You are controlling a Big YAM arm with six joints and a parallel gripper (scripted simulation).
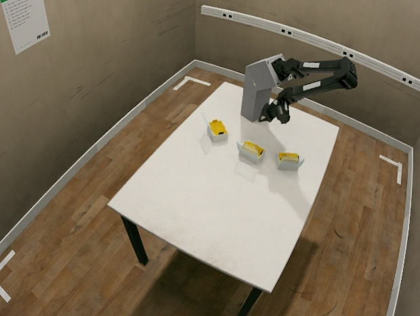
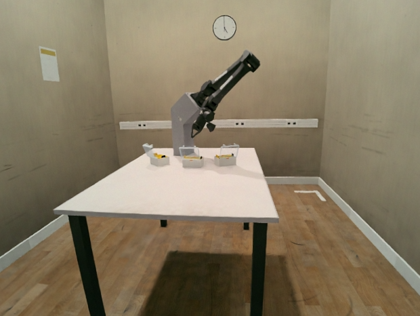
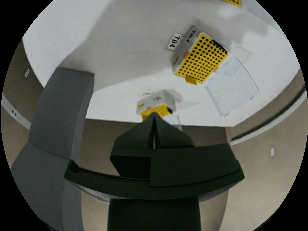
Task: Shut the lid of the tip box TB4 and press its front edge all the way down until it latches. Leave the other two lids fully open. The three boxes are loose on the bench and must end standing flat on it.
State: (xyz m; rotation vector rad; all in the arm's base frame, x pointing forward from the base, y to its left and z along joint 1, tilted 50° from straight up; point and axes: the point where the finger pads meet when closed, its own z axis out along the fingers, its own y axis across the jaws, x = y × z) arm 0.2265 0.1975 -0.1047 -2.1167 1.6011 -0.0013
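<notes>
Now: the lid 15 cm ahead of my hand, 5 cm to the left of it and 8 cm below it. Round my hand: yellow rack (9 cm ahead, 4 cm to the left, 12 cm below); then box (11 cm ahead, 21 cm to the right, 11 cm below); then tip box TB4 (10 cm ahead, 4 cm to the left, 11 cm below).
</notes>
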